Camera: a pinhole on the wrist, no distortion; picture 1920 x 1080 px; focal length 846.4 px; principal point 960.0 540.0 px. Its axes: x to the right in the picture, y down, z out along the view. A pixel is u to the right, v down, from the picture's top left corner.
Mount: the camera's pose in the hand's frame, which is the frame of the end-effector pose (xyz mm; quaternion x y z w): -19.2 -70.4 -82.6 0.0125 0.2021 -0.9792 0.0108
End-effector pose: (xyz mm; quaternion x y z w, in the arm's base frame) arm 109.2 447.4 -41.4 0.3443 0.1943 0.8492 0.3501
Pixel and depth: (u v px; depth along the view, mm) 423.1 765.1 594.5
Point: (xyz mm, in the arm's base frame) 429.7 1041.1 144.4
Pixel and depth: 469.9 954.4 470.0
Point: 385.1 967.5 -11.5
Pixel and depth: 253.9 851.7 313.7
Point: 242.6 837.8 11.5
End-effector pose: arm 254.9 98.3 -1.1 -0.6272 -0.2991 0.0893 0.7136
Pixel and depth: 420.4 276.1 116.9
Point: 254.2 143.0 94.5
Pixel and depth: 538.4 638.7 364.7
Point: 188.8 329.8 294.4
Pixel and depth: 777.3 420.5 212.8
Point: 173.1 190.3 129.9
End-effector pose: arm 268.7 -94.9 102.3 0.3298 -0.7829 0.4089 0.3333
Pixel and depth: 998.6 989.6 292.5
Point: 516.3 -340.7 158.5
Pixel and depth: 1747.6 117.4 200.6
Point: 401.5 -187.2 -100.5
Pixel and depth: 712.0 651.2 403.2
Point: 367.4 -473.6 171.9
